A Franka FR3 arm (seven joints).
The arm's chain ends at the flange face. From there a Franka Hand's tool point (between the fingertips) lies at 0.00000 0.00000 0.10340 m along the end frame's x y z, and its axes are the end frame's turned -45 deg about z.
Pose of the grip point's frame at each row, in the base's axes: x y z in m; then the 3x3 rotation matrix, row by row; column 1 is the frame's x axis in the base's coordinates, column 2 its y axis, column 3 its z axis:
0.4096 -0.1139 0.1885; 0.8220 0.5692 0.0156; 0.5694 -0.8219 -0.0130; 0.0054 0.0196 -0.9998
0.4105 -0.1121 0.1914; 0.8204 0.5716 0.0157; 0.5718 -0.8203 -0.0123; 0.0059 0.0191 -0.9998
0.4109 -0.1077 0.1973; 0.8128 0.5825 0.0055; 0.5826 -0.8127 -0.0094; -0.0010 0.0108 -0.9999
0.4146 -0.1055 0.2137; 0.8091 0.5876 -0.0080; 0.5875 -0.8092 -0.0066; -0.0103 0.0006 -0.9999
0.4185 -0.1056 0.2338; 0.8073 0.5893 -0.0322; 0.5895 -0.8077 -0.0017; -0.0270 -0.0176 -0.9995
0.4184 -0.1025 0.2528; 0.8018 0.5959 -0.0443; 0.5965 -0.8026 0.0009; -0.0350 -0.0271 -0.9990
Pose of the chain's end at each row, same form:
0.4080 -0.1126 0.2919; 0.9837 -0.1788 0.0156; -0.1785 -0.9838 -0.0130; 0.0177 0.0100 -0.9998
0.4089 -0.1108 0.2948; 0.9843 -0.1759 0.0157; -0.1757 -0.9844 -0.0123; 0.0177 0.0093 -0.9998
0.4103 -0.1067 0.3007; 0.9866 -0.1628 0.0055; -0.1627 -0.9866 -0.0094; 0.0069 0.0083 -0.9999
0.4154 -0.1048 0.3171; 0.9876 -0.1566 -0.0080; -0.1568 -0.9876 -0.0066; -0.0069 0.0077 -0.9999
0.4218 -0.1054 0.3371; 0.9875 -0.1541 -0.0322; -0.1543 -0.9880 -0.0017; -0.0315 0.0066 -0.9995
0.4230 -0.1026 0.3561; 0.9883 -0.1456 -0.0443; -0.1457 -0.9893 0.0009; -0.0439 0.0056 -0.9990

